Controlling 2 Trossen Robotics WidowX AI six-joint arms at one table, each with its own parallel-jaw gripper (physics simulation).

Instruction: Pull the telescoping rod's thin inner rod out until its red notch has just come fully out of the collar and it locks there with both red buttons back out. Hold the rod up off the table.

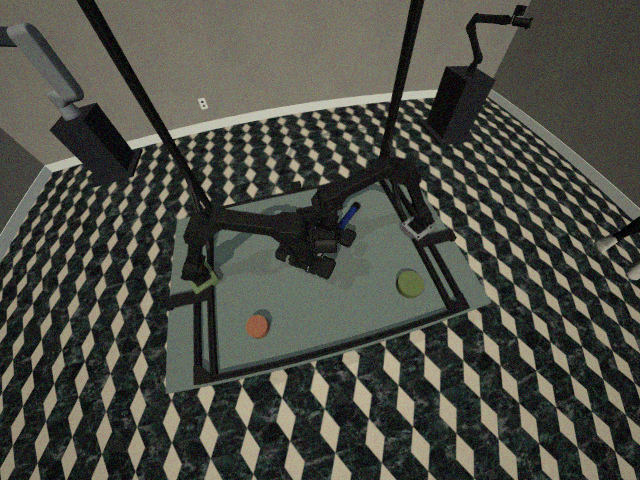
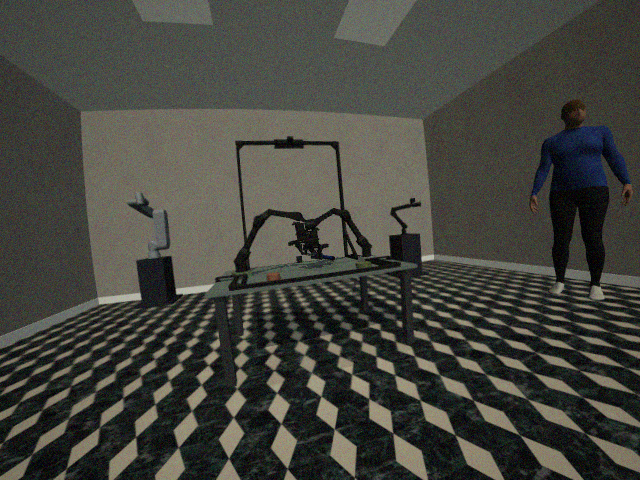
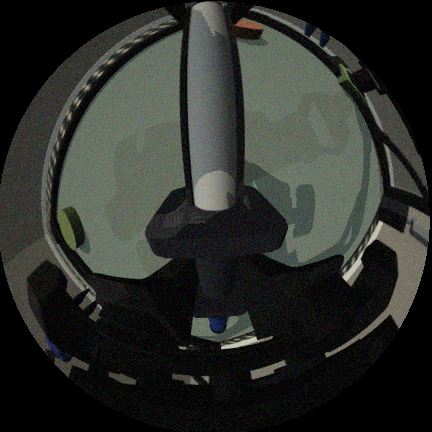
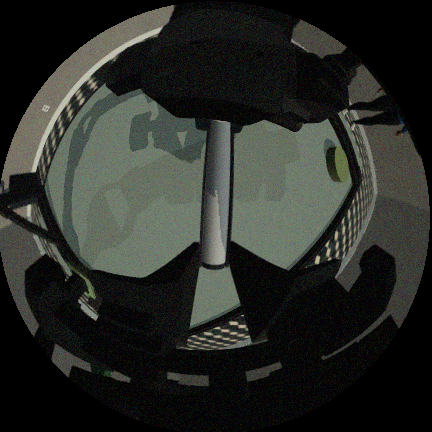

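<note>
The rod is held up off the table by both grippers. Its thick grey outer tube [image 3: 212, 110] [image 4: 217, 190] runs between them. The black collar [image 3: 215, 235] is at the tube's end. The thin blue inner rod [image 1: 348, 215] [image 2: 327, 257] [image 3: 218, 324] sticks out beyond the collar. My left gripper [image 3: 213, 244] is shut on the collar, its fingers on both sides of the neck. My right gripper [image 4: 212, 246] is shut on the grey tube near its far end. The red buttons and the red notch do not show; the left fingers cover the neck's sides.
An orange disc [image 1: 256, 326] [image 2: 273, 276] [image 3: 248, 29] lies at the table's front left. A green disc [image 1: 410, 283] [image 2: 363, 264] [image 3: 70, 227] [image 4: 340, 164] lies at its right. Black frame rails run along the table's edges. The two wrists are close together over the table.
</note>
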